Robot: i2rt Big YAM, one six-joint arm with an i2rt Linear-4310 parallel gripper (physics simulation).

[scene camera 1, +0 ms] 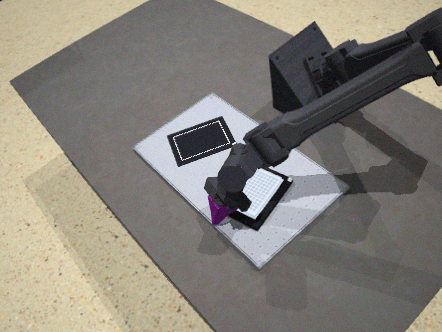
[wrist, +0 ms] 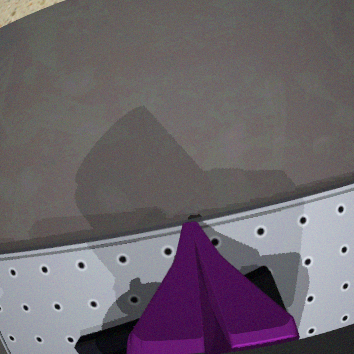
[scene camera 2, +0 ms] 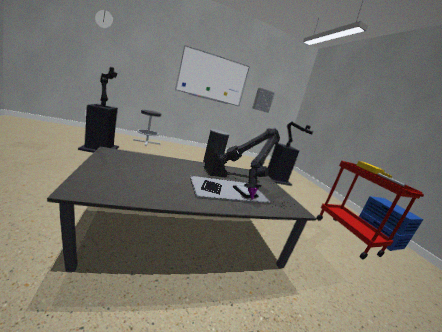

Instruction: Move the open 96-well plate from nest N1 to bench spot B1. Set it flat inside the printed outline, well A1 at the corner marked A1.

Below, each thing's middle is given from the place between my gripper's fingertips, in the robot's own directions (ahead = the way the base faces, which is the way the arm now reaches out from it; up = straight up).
My hand is 120 mm past the white well plate (scene camera 1: pixel 260 188), 10 mm to the left of it and 10 mm below it.
